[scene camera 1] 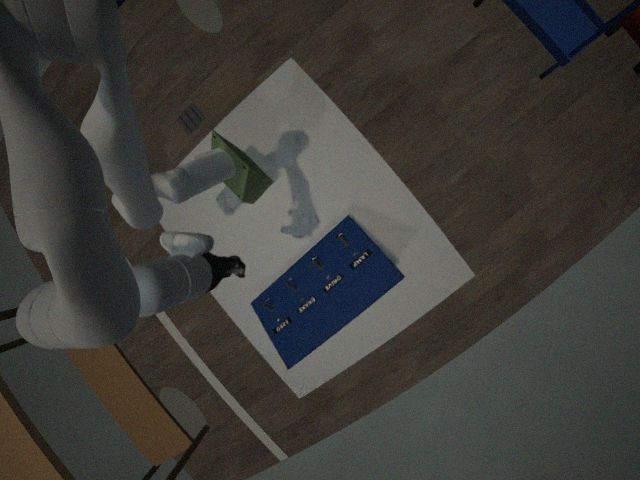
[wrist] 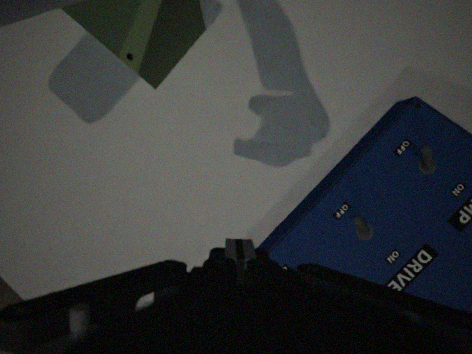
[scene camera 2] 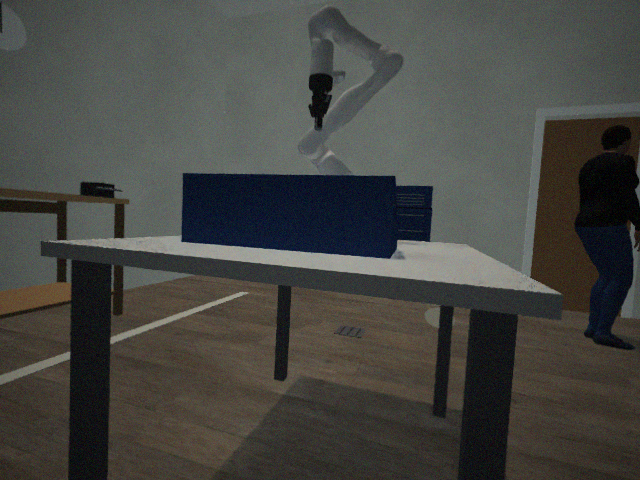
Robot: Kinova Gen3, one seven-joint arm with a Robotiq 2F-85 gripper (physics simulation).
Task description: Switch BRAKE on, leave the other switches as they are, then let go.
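Frame: origin at the arm's base, x left, y back, z up, level; metres.
Seen in the pictures: gripper, fingertip midpoint: [scene camera 1: 236, 260] [wrist: 237, 257] [scene camera 2: 318, 130]; arm's base, origin of the base link: [scene camera 1: 226, 163].
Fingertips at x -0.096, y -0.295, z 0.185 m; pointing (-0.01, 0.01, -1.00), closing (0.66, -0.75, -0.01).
Pixels of each thing's top centre, then the offset from my fingertips to it. Level surfaces: height alone.
- BRAKE, middle of its top: [scene camera 1: 289, 288] dx -0.037, dy -0.143, dz -0.231 m
- DRIVE, middle of its top: [wrist: 367, 229] [scene camera 1: 316, 265] dx +0.083, dy -0.143, dz -0.231 m
- LAMP, middle of its top: [wrist: 436, 158] [scene camera 1: 343, 240] dx +0.203, dy -0.144, dz -0.231 m
- white table, its level: dz -0.359 m
A blue switch panel [scene camera 1: 336, 315] [scene camera 2: 289, 211] [wrist: 320, 240] stands on the white table. In scene camera 1 its levers form a row: FEED [scene camera 1: 268, 303], BRAKE [scene camera 1: 292, 283], DRIVE [scene camera 1: 317, 261] and LAMP [scene camera 1: 343, 239]. In the wrist view DRIVE [wrist: 363, 228] and LAMP [wrist: 426, 159] lean toward their OFF labels. BRAKE's lever is hidden in the wrist view and too small to read surely in scene camera 1. My gripper [scene camera 1: 240, 268] [scene camera 2: 318, 126] [wrist: 237, 257] is shut and empty, well above the panel's top in scene camera 2, not touching it.
A green wedge-shaped block [scene camera 1: 248, 180] [wrist: 145, 40] stands on the white table [scene camera 1: 413, 248] [scene camera 2: 465, 268] [wrist: 150, 200] beyond the panel. Blue drawers [scene camera 2: 413, 214] show behind the panel. A wooden bench [scene camera 1: 129, 403] is at the left. A person [scene camera 2: 607, 196] stands by the door.
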